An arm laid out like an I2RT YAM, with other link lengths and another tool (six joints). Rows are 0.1 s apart.
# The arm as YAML. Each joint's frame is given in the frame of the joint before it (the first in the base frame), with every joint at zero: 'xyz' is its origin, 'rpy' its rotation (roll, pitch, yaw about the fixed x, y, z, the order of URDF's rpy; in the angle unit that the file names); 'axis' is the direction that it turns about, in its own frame. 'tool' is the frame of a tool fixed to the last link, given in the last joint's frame.
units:
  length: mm
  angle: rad
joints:
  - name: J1
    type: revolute
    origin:
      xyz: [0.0, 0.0, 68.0]
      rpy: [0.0, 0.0, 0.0]
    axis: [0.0, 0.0, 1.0]
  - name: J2
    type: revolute
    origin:
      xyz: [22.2, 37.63, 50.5]
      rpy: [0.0, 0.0, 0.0]
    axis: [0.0, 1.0, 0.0]
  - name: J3
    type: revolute
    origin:
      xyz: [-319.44, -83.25, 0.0]
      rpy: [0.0, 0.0, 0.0]
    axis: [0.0, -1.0, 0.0]
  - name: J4
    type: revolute
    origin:
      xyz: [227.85, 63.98, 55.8]
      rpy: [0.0, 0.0, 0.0]
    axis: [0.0, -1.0, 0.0]
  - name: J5
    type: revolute
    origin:
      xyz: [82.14, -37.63, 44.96]
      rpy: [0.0, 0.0, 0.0]
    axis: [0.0, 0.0, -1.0]
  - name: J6
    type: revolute
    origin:
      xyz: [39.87, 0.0, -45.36]
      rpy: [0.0, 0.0, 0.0]
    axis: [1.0, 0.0, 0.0]
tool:
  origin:
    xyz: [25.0, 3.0, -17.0]
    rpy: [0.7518, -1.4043, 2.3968]
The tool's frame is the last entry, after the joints.
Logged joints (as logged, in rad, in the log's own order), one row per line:
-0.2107, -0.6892, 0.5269, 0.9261, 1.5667, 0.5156
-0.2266, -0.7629, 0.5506, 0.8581, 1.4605, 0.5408
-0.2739, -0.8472, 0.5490, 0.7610, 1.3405, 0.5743
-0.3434, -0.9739, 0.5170, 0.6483, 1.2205, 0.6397
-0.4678, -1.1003, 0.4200, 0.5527, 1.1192, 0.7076
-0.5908, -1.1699, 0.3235, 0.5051, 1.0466, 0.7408
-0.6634, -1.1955, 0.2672, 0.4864, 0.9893, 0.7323
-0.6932, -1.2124, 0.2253, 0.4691, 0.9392, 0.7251
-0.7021, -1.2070, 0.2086, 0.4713, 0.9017, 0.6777
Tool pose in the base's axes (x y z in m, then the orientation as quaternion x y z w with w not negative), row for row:
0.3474, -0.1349, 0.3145, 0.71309, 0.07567, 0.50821, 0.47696
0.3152, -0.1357, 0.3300, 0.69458, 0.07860, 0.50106, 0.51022
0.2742, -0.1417, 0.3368, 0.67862, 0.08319, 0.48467, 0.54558
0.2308, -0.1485, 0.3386, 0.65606, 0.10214, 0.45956, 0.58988
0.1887, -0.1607, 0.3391, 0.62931, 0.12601, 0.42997, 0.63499
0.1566, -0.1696, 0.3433, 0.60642, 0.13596, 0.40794, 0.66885
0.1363, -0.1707, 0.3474, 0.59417, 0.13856, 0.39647, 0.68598
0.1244, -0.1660, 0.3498, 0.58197, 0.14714, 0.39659, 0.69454
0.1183, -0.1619, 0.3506, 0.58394, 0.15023, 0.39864, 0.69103
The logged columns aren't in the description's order. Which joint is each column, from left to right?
Columns, left to right: J1, J6, J5, J3, J2, J4.
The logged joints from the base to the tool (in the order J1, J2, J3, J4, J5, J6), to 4 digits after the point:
-0.2107, 1.5667, 0.9261, 0.5156, 0.5269, -0.6892
-0.2266, 1.4605, 0.8581, 0.5408, 0.5506, -0.7629
-0.2739, 1.3405, 0.7610, 0.5743, 0.5490, -0.8472
-0.3434, 1.2205, 0.6483, 0.6397, 0.5170, -0.9739
-0.4678, 1.1192, 0.5527, 0.7076, 0.4200, -1.1003
-0.5908, 1.0466, 0.5051, 0.7408, 0.3235, -1.1699
-0.6634, 0.9893, 0.4864, 0.7323, 0.2672, -1.1955
-0.6932, 0.9392, 0.4691, 0.7251, 0.2253, -1.2124
-0.7021, 0.9017, 0.4713, 0.6777, 0.2086, -1.2070

